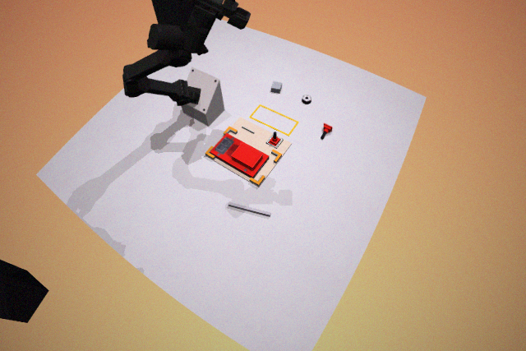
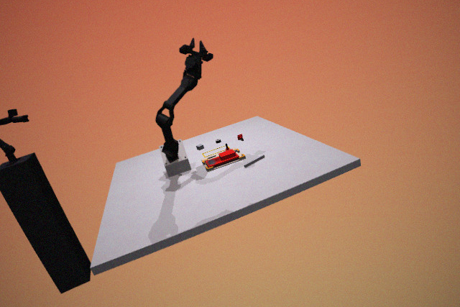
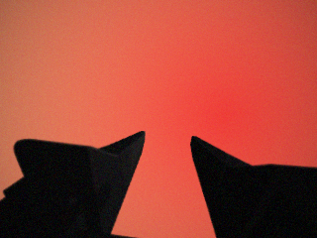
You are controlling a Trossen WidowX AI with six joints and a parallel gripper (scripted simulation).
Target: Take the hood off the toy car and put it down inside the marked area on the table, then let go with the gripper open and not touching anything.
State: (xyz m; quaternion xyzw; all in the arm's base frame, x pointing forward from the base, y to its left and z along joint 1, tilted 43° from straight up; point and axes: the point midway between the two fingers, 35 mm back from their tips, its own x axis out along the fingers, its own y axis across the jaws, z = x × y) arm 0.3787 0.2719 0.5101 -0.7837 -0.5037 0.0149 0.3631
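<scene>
The hood lies 1 cm to the left of my gripper tip and 70 cm below it. The rest, counted from my gripper tip: engine part 1 cm to the left, 72 cm below; then grey bar 9 cm ahead, 17 cm to the right, 74 cm below; then black wheel 8 cm ahead, 39 cm to the left, 74 cm below.
</scene>
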